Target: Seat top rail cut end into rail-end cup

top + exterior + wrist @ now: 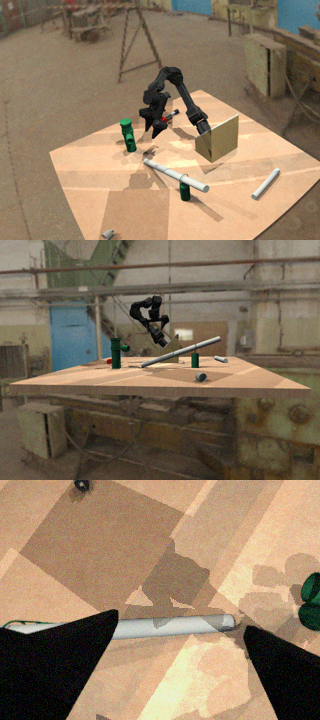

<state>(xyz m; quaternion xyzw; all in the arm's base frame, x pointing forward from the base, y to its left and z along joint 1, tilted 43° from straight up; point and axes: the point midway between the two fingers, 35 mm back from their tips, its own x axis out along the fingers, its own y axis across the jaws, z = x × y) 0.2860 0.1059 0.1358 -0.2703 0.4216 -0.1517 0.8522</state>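
Right now my gripper tip is 60 mm short of the green rail-end cup, 200 mm to the left of it and 110 mm above it. Also, from my gripper tip: short green post 40 mm behind, 270 mm to the left, 140 mm below; small grey fitting 380 mm ahead, 310 mm to the left, 230 mm below; grey tube 420 mm behind, 460 mm to the left, 230 mm below.
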